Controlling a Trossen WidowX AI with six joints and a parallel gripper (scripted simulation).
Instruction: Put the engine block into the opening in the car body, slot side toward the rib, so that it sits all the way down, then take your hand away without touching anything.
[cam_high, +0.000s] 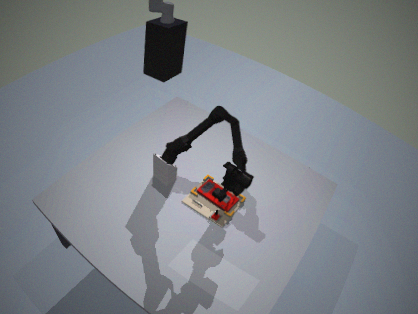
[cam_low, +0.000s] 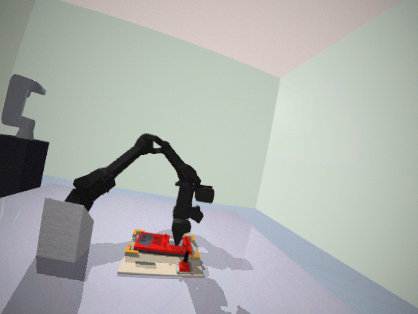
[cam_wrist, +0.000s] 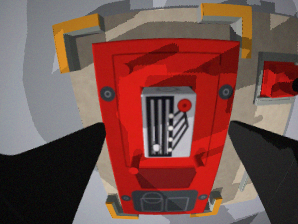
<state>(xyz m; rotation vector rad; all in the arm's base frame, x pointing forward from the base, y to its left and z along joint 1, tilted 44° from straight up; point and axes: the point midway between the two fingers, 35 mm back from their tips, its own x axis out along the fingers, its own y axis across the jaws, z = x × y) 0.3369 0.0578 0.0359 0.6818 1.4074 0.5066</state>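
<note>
Now: the engine block 20 mm below my gripper tip.
</note>
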